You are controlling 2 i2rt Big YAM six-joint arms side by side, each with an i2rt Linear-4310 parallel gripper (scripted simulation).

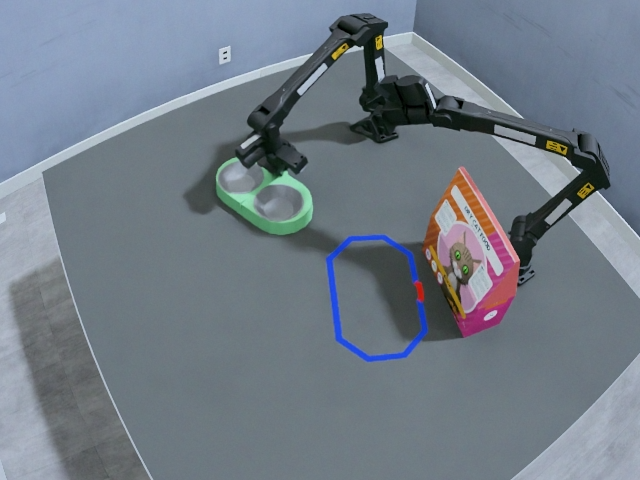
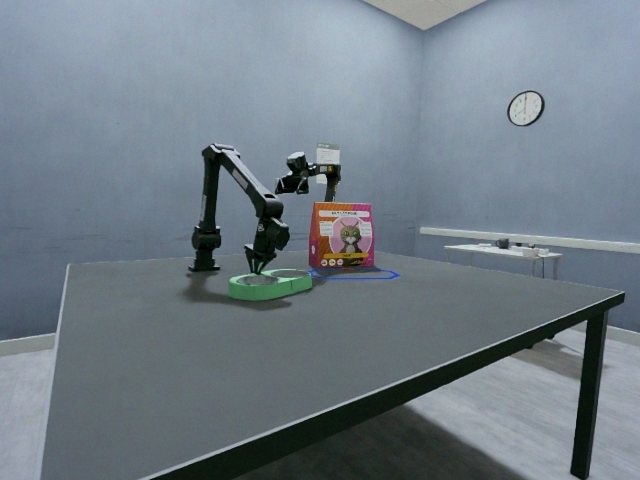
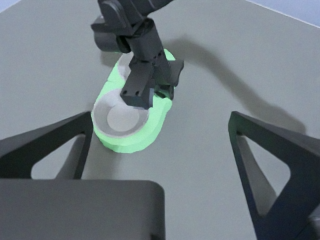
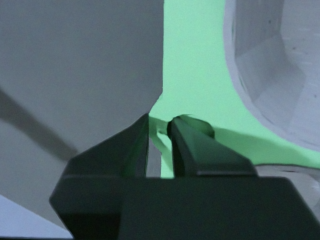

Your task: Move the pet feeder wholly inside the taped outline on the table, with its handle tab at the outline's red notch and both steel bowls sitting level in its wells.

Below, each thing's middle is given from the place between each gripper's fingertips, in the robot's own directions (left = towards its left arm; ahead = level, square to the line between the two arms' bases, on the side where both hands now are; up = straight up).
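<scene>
Green pet feeder [image 1: 242,203]: 3 cm below my right hand, 8 cm ahead of it, 2 cm to the left of it. By its middle, green pet feeder nearer to my right hand than to my left hand.
Green pet feeder: 330 mm below my left hand [image 1: 356,118], 170 mm to the right of it, 180 mm ahead of it.
</scene>
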